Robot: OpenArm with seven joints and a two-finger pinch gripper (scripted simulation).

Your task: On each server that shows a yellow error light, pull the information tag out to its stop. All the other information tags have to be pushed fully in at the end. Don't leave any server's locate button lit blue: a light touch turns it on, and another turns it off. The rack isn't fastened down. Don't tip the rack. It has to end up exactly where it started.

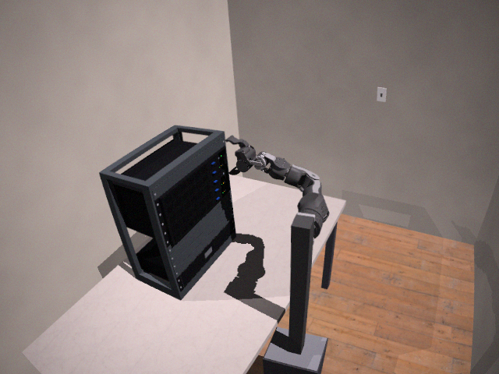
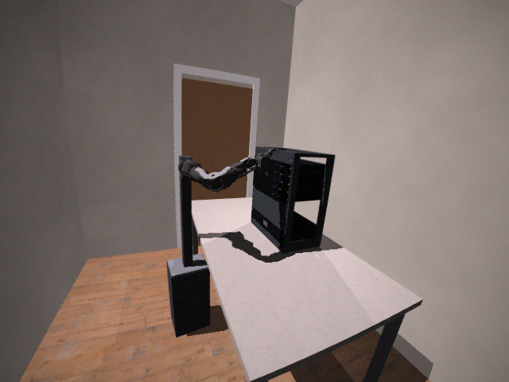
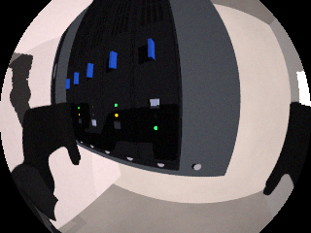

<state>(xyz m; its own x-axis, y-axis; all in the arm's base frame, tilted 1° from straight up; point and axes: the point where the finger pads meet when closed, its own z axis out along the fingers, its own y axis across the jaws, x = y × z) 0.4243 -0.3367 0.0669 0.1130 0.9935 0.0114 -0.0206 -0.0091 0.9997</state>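
The white information tag lies 80 mm ahead of my hand, 60 mm to the left of it and 190 mm below it.
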